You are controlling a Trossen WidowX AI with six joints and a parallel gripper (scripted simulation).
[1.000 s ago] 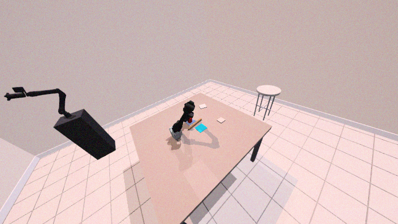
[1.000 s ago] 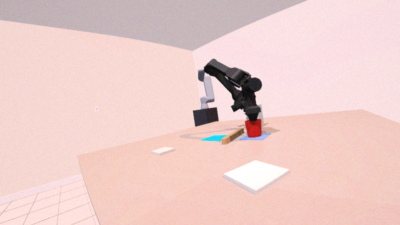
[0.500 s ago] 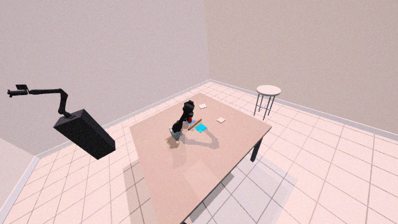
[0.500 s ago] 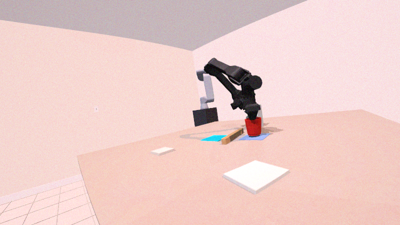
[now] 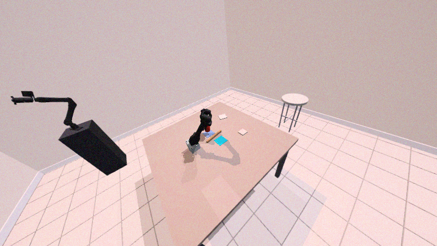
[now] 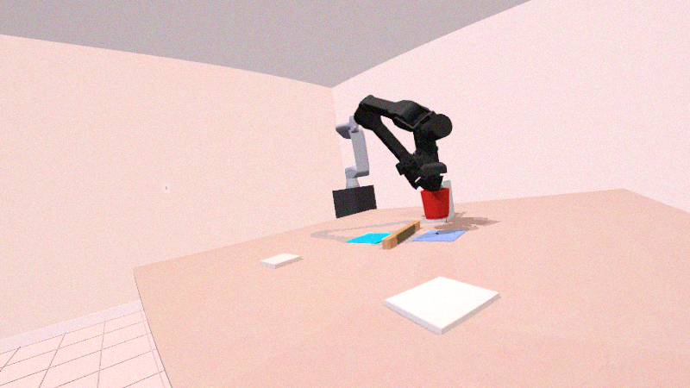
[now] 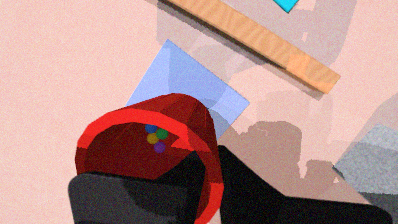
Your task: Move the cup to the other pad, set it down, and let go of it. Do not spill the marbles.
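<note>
My gripper tip is 6 cm short of the cyan pad, 18 cm to the left of it and 9 cm above it. Round my gripper tip: wooden bar (4 cm ahead, 8 cm to the right, 8 cm below); light blue pad (3 cm ahead, 2 cm to the left, 9 cm below); red cup (3 cm ahead, 1 cm to the left).
</note>
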